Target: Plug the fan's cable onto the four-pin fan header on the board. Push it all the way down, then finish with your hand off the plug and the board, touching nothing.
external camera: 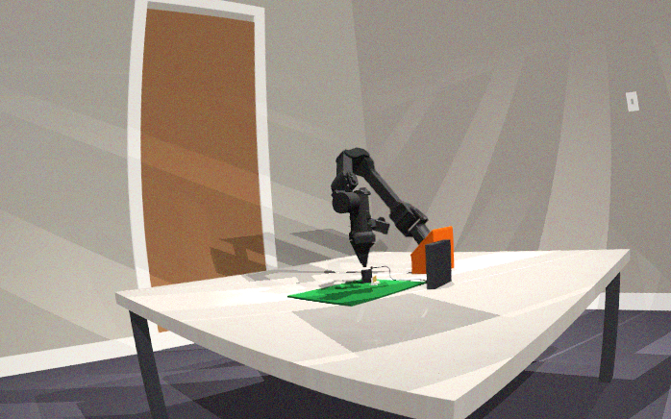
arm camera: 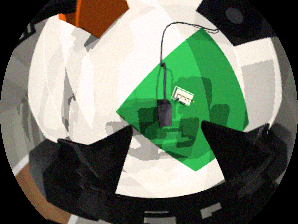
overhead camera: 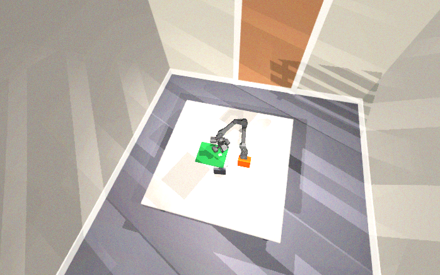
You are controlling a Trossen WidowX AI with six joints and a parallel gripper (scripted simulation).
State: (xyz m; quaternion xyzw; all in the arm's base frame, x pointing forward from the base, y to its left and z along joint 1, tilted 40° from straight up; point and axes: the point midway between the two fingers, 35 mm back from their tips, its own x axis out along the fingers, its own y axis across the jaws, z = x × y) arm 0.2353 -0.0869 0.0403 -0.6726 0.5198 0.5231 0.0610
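Now: the dark plug 1 cm behind my gripper tip and 3 cm below it. Also, from my gripper tip: fan: 1 cm behind, 23 cm to the left; then green board: 10 cm ahead, 5 cm to the left, 7 cm below; then pale header: 1 cm ahead, 4 cm to the left, 6 cm below.
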